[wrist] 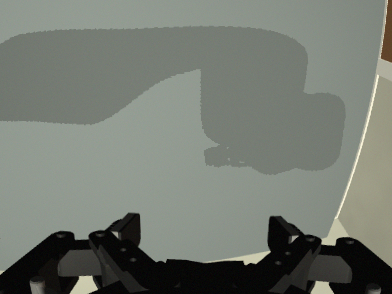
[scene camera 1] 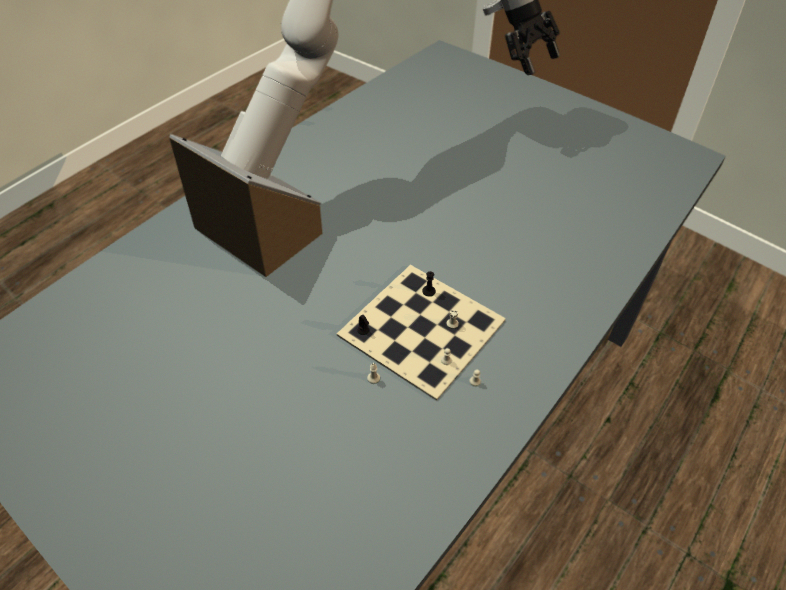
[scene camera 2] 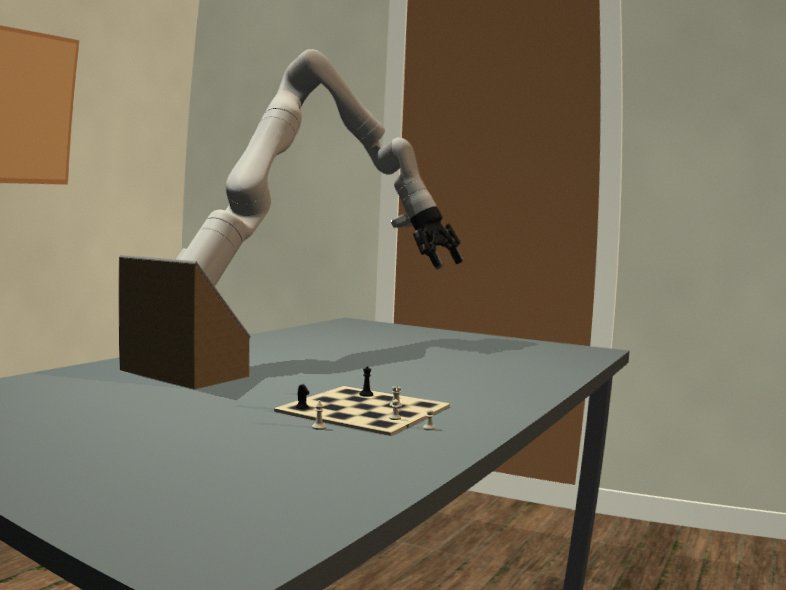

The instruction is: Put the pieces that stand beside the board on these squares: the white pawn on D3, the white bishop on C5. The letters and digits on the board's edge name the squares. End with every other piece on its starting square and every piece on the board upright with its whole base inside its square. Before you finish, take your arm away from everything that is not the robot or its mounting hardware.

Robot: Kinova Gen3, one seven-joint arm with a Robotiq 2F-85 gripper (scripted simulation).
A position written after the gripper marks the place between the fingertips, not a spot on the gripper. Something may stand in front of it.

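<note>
The gripper (scene camera 1: 543,66) is visible, as is a chessboard (scene camera 1: 408,333). Also visible: the chessboard (scene camera 2: 343,406) and the gripper (scene camera 2: 450,265). The gripper (wrist: 204,229) can be seen too, whereas the chessboard is out of frame in the wrist view.
</note>
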